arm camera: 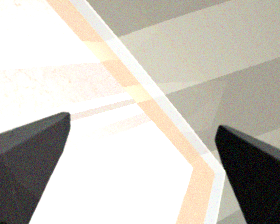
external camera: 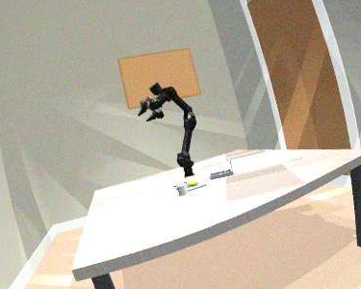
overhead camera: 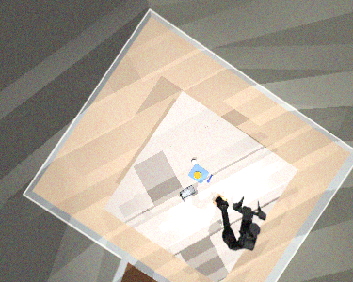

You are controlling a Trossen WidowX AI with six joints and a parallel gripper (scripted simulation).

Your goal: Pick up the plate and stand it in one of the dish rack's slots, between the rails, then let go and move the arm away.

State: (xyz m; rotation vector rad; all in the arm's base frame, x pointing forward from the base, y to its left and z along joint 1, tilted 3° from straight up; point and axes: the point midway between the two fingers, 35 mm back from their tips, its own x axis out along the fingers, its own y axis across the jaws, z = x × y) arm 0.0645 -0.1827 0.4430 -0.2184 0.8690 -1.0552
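My gripper tip is 230 mm short of the yellow plate, 170 mm to the right of it and 410 mm above it. Round my gripper tip: cup 340 mm ahead, 100 mm to the left, 400 mm below; then light blue mat 220 mm ahead, 160 mm to the left, 420 mm below; then grey dish rack 180 mm ahead, 350 mm to the left, 400 mm below.
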